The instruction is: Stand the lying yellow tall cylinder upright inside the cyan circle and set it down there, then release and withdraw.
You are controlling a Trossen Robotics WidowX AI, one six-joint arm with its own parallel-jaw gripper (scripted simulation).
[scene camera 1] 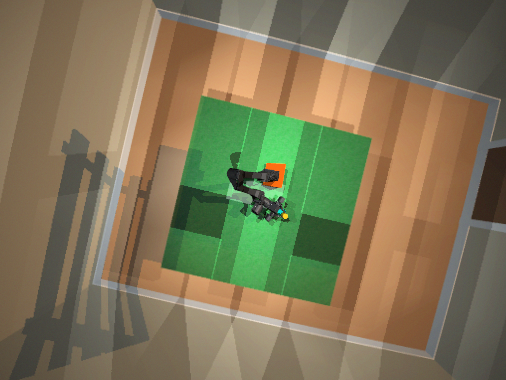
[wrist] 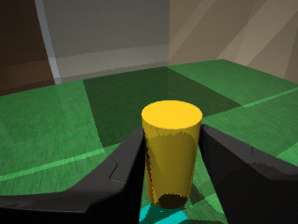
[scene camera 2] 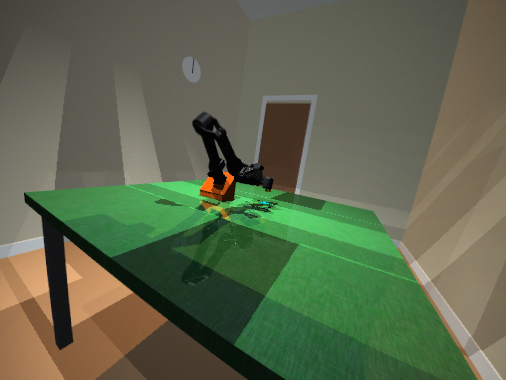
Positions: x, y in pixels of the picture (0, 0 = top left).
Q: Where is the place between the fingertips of my gripper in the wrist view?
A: At 171, 132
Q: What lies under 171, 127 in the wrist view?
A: A yellow cylinder.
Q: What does my gripper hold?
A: A yellow cylinder.
